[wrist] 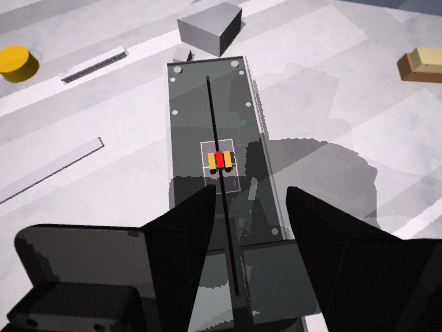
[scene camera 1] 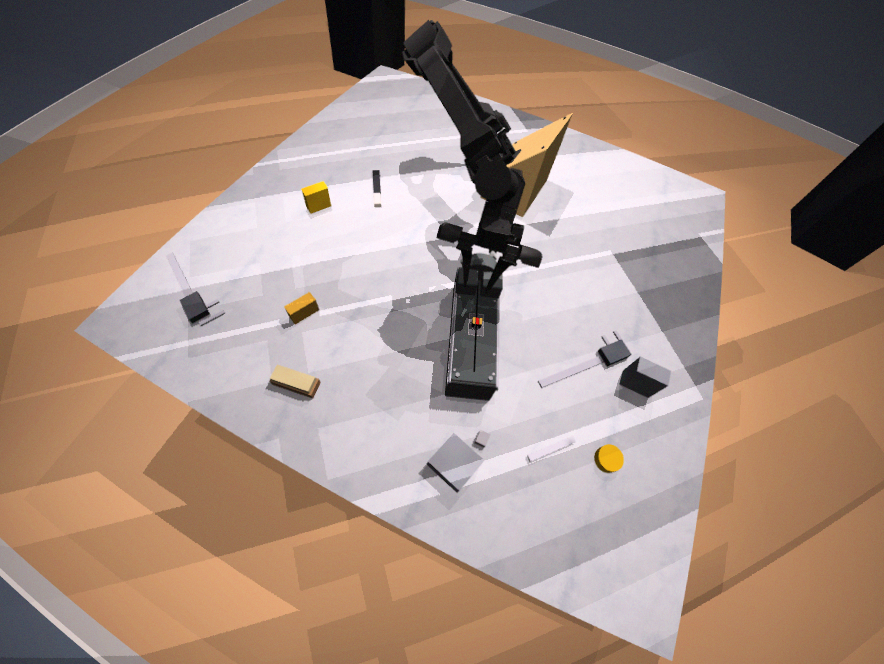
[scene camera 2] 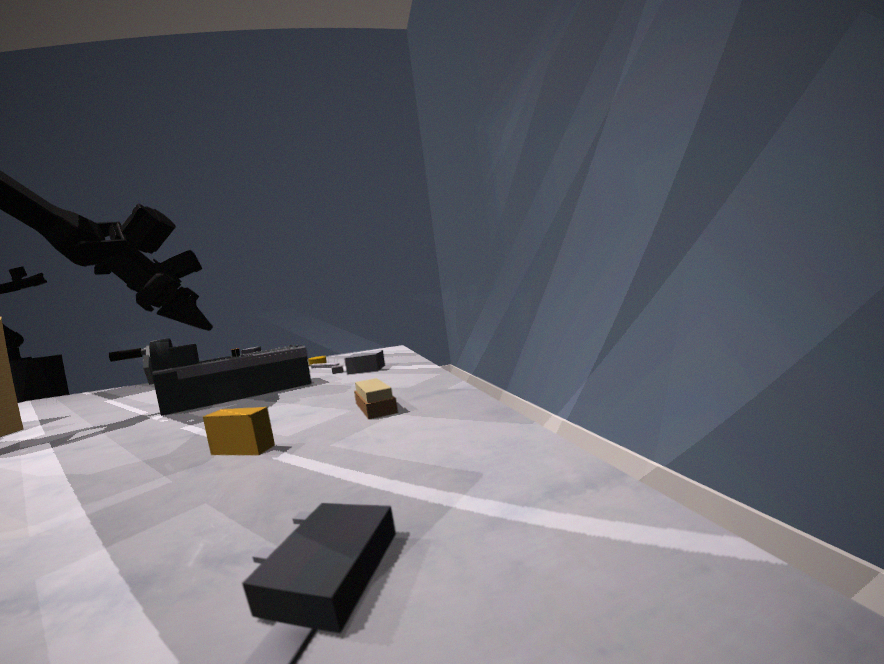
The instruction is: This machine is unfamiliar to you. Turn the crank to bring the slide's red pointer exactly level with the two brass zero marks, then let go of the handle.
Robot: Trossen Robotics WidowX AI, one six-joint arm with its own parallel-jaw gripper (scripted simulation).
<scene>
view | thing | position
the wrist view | my gripper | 250,193
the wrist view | machine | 251,269
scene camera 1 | my gripper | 475,289
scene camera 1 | tan block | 282,377
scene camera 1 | machine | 473,357
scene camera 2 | my gripper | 208,328
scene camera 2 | tan block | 374,398
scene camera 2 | machine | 182,382
</scene>
